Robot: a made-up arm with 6 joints. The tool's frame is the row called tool.
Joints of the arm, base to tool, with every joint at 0 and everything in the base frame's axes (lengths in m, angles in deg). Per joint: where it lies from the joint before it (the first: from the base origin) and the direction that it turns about. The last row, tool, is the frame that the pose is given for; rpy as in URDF.
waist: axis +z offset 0 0 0.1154
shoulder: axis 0.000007 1 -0.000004 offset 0 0 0
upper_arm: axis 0.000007 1 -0.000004 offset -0.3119 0 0.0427
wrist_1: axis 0.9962 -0.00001 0.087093 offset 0.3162 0 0.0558
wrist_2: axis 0.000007 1 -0.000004 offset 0 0 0
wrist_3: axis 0.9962 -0.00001 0.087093 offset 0.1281 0 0.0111
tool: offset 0 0 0 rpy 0 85 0
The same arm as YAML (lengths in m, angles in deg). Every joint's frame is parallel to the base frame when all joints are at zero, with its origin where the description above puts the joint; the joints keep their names.
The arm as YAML. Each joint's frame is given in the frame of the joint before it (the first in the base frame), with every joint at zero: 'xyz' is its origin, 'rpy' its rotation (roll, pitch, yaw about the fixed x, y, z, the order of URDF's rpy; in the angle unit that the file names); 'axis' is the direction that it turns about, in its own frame. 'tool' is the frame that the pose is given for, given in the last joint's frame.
units:
  length: m
  angle: deg
joints:
  - name: waist
    type: revolute
    origin:
      xyz: [0.0, 0.0, 0.1154]
      rpy: [0.0, 0.0, 0.0]
    axis: "+z"
  - name: shoulder
    type: revolute
    origin:
      xyz: [0.0, 0.0, 0.0]
      rpy: [0.0, 0.0, 0.0]
    axis: "+y"
  - name: upper_arm
    type: revolute
    origin:
      xyz: [-0.3119, 0.0, 0.0427]
      rpy: [0.0, 0.0, 0.0]
    axis: "+y"
  - name: wrist_1
    type: revolute
    origin:
      xyz: [0.3162, 0.0, 0.0558]
      rpy: [0.0, 0.0, 0.0]
    axis: [0.9962, 0.0, 0.0871]
  - name: wrist_2
    type: revolute
    origin:
      xyz: [0.0, 0.0, 0.0]
      rpy: [0.0, 0.0, 0.0]
    axis: "+y"
  - name: wrist_3
    type: revolute
    origin:
      xyz: [0.1281, 0.0, 0.0111]
      rpy: [0.0, 0.0, 0.0]
    axis: [0.9962, 0.0, 0.0871]
tool:
  origin:
    xyz: [0.0, 0.0, 0.0]
    rpy: [0.0, 85.0, 0.0]

